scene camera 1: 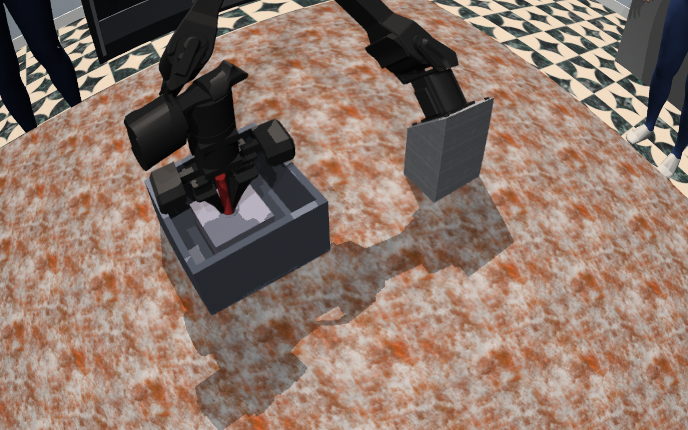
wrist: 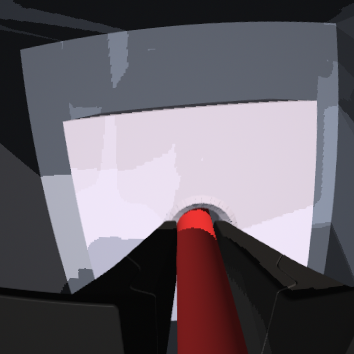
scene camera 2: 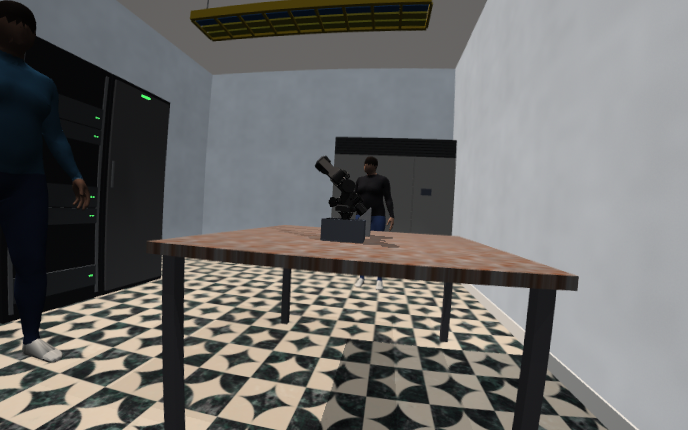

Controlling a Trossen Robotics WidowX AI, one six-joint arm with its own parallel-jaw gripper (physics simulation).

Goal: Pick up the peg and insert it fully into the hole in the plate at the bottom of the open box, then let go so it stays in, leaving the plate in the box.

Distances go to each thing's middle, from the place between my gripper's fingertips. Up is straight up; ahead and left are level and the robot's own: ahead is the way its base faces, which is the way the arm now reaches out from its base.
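Labels:
The pale square plate (scene camera 1: 220, 231) is 3 cm below my hand. As for the dark grey box (scene camera 1: 300, 233), my hand is 1 cm above it.

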